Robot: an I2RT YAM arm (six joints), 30 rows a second.
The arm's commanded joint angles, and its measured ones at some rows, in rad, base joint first. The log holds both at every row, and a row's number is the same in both.
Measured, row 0: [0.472 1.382 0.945 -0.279 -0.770 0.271]
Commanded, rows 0 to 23: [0.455 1.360 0.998 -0.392 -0.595 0.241]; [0.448 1.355 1.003 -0.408 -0.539 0.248]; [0.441 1.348 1.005 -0.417 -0.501 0.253]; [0.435 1.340 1.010 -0.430 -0.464 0.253]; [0.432 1.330 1.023 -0.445 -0.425 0.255]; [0.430 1.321 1.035 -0.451 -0.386 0.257]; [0.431 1.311 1.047 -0.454 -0.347 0.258]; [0.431 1.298 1.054 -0.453 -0.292 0.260]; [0.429 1.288 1.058 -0.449 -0.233 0.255]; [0.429 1.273 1.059 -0.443 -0.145 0.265]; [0.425 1.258 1.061 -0.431 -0.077 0.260]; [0.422 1.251 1.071 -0.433 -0.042 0.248]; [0.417 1.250 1.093 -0.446 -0.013 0.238]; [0.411 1.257 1.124 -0.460 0.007 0.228]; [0.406 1.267 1.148 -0.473 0.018 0.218]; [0.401 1.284 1.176 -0.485 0.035 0.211]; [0.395 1.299 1.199 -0.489 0.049 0.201]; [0.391 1.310 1.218 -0.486 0.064 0.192]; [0.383 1.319 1.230 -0.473 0.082 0.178]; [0.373 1.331 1.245 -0.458 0.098 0.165]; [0.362 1.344 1.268 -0.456 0.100 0.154]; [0.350 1.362 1.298 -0.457 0.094 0.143]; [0.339 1.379 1.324 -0.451 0.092 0.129]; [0.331 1.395 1.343 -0.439 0.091 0.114]
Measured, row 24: [0.352 1.359 1.291 -0.448 0.045 0.172]
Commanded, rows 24 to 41: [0.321 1.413 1.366 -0.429 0.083 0.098]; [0.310 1.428 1.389 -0.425 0.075 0.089]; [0.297 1.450 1.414 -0.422 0.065 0.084]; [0.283 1.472 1.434 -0.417 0.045 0.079]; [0.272 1.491 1.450 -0.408 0.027 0.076]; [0.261 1.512 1.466 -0.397 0.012 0.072]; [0.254 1.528 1.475 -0.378 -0.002 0.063]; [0.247 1.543 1.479 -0.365 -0.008 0.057]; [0.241 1.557 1.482 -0.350 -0.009 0.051]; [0.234 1.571 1.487 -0.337 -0.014 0.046]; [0.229 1.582 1.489 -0.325 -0.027 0.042]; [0.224 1.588 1.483 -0.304 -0.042 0.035]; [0.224 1.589 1.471 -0.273 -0.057 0.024]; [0.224 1.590 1.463 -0.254 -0.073 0.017]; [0.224 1.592 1.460 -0.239 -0.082 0.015]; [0.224 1.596 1.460 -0.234 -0.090 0.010]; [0.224 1.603 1.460 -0.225 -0.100 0.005]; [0.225 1.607 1.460 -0.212 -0.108 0.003]
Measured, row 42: [0.223 1.600 1.457 -0.290 -0.056 0.033]
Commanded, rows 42 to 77: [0.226 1.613 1.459 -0.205 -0.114 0.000]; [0.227 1.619 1.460 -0.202 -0.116 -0.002]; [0.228 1.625 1.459 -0.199 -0.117 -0.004]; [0.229 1.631 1.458 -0.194 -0.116 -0.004]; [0.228 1.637 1.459 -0.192 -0.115 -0.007]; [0.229 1.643 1.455 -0.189 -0.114 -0.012]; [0.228 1.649 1.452 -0.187 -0.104 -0.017]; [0.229 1.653 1.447 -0.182 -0.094 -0.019]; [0.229 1.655 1.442 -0.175 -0.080 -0.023]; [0.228 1.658 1.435 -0.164 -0.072 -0.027]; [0.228 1.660 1.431 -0.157 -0.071 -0.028]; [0.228 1.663 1.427 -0.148 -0.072 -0.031]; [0.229 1.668 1.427 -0.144 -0.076 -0.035]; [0.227 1.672 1.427 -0.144 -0.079 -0.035]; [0.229 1.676 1.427 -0.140 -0.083 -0.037]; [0.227 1.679 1.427 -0.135 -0.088 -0.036]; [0.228 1.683 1.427 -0.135 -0.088 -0.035]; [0.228 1.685 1.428 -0.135 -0.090 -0.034]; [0.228 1.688 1.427 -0.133 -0.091 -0.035]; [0.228 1.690 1.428 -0.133 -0.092 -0.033]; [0.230 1.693 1.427 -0.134 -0.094 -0.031]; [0.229 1.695 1.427 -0.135 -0.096 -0.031]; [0.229 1.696 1.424 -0.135 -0.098 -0.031]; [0.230 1.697 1.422 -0.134 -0.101 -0.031]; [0.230 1.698 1.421 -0.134 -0.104 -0.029]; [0.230 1.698 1.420 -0.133 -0.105 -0.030]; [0.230 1.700 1.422 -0.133 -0.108 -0.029]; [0.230 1.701 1.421 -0.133 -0.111 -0.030]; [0.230 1.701 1.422 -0.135 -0.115 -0.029]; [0.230 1.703 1.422 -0.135 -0.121 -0.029]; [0.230 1.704 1.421 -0.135 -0.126 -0.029]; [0.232 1.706 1.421 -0.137 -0.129 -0.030]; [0.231 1.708 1.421 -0.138 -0.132 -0.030]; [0.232 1.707 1.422 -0.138 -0.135 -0.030]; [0.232 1.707 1.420 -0.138 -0.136 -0.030]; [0.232 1.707 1.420 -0.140 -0.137 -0.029]
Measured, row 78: [0.227 1.696 1.434 -0.149 -0.120 -0.026]
